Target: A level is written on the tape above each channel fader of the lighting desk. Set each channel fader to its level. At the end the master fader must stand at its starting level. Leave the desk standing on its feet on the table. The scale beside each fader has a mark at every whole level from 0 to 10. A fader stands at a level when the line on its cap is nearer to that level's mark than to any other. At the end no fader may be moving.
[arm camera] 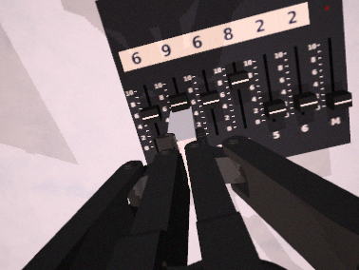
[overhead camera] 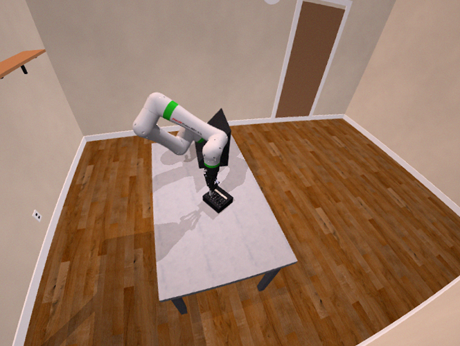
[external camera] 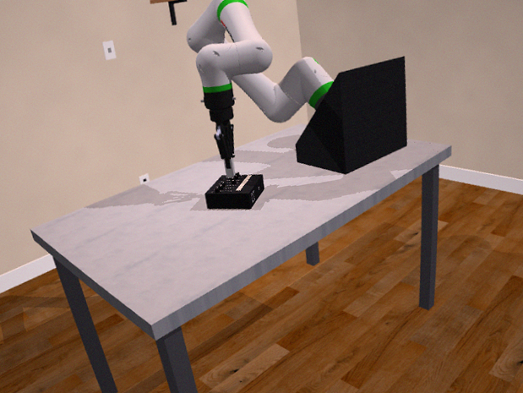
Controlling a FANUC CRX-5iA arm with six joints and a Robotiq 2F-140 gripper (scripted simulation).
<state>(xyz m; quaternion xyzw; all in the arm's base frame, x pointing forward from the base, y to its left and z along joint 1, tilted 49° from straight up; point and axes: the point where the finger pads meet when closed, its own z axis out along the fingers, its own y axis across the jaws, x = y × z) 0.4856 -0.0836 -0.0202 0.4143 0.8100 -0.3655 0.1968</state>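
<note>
Right now the channel 1 fader cap is 3 cm below my hand and 3 cm behind it. From my hand the other things lie so: master fader cap 10 cm ahead, 6 cm to the left, 3 cm below.
</note>
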